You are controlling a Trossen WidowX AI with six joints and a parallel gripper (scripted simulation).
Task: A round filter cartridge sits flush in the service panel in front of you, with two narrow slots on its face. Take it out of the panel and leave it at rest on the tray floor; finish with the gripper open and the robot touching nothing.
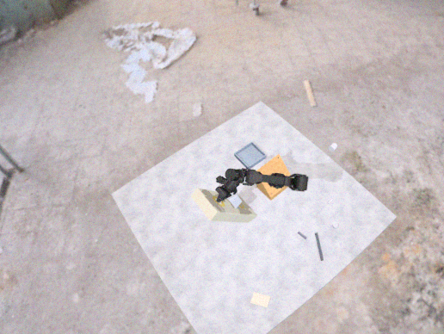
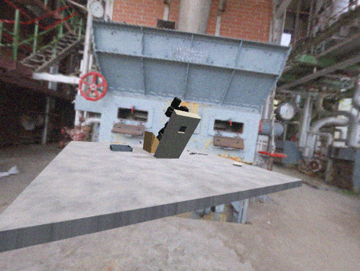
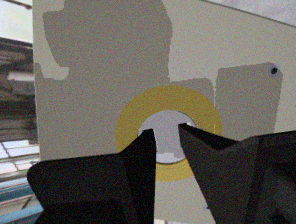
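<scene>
Right now my gripper tip is 8 cm above the beige service panel and 4 cm past it. Also, from my gripper tip: round filter cartridge 1 cm below, 1 cm ahead; then tan tile 49 cm to the left, 24 cm below, 12 cm ahead; then blue-grey tray 43 cm behind, 27 cm to the right, 24 cm below.
</scene>
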